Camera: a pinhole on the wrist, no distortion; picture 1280 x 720 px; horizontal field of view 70.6 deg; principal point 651.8 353.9 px. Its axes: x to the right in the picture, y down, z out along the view. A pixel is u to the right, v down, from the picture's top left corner.
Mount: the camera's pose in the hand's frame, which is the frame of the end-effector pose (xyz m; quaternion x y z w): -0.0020 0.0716 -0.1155 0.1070 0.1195 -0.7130 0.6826
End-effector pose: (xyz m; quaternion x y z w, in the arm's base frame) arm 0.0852 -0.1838 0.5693 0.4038 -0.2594 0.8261 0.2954
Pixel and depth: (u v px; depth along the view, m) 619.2 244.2 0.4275
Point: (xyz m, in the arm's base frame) 0.2945 -0.3624 0.6981
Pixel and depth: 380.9 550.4 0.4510
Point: 0.1760 -0.4259 0.8370
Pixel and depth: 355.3 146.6 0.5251
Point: 0.3144 -0.5583 0.7032
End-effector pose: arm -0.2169 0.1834 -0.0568 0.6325 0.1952 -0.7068 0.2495
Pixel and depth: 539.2 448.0 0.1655
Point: -0.2333 0.1229 -0.0671
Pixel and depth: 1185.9 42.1 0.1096
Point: -0.2028 0.2245 -0.0204
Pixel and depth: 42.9 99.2 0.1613
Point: -0.1968 0.0444 -0.0024
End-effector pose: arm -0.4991 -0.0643 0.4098 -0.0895 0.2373 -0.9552 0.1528
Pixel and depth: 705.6 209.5 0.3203
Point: -0.4184 -0.0871 0.5868
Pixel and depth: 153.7 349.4 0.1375
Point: -0.4668 -0.1656 0.3959
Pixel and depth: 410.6 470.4 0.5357
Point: -0.4584 -0.3058 0.7808
